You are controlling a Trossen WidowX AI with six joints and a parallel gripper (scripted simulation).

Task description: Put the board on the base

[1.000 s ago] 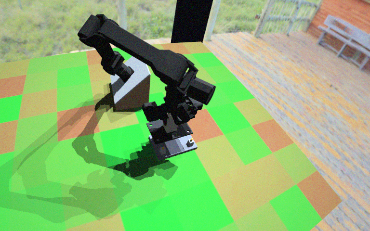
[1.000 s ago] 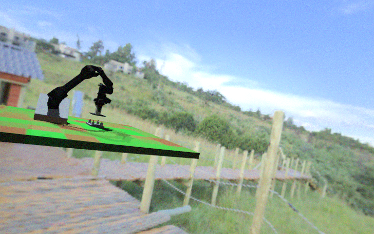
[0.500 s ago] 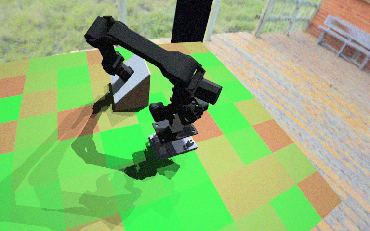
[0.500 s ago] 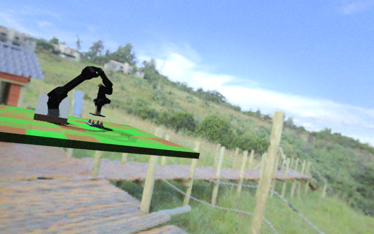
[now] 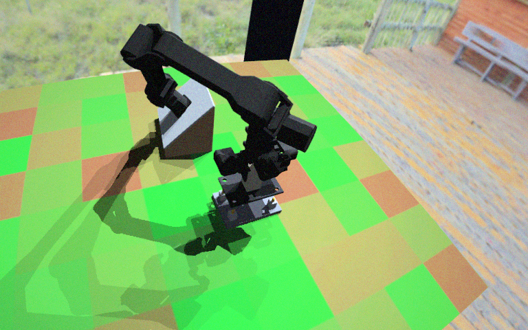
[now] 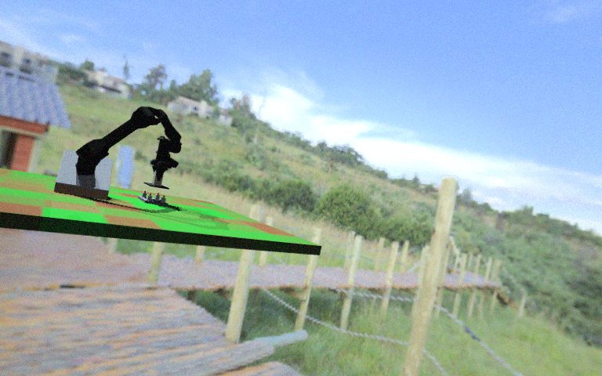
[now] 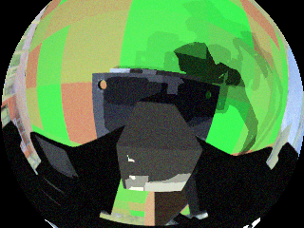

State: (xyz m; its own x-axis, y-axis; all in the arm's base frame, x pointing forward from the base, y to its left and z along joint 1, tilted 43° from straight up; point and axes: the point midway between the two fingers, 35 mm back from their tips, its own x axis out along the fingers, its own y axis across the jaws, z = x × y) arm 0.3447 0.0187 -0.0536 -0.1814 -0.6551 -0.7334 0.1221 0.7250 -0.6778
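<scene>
Right now the grey base is 10 cm below my gripper tip. From my gripper tip the other things lie so: flat black board: 1 cm below.
</scene>
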